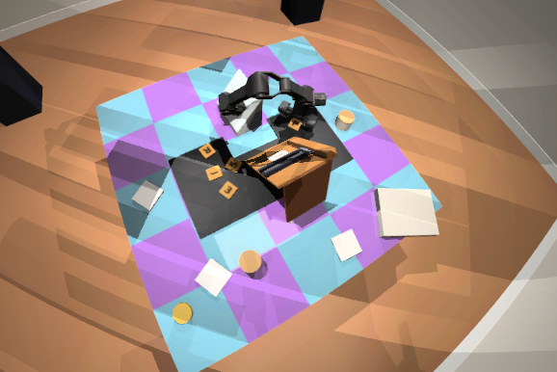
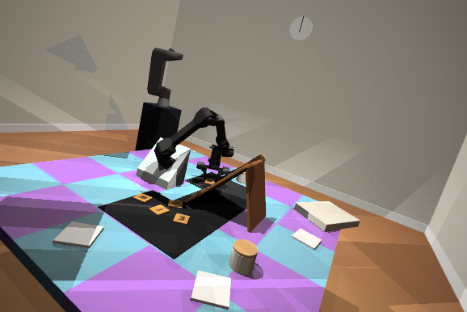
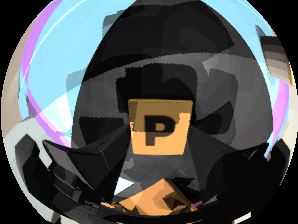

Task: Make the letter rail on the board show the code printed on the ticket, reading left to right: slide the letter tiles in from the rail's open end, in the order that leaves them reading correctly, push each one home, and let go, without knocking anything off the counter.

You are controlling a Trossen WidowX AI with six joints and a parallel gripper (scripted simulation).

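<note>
Now: the white ticket 160 mm ahead of my gripper tip, 190 mm to the right of it and 100 mm above it. The rest, counted from my gripper tip: black mat: 80 mm ahead, 230 mm to the right; letter tile: 80 mm ahead, 450 mm to the right; orange letter tile marked p: right at my gripper tip.
</note>
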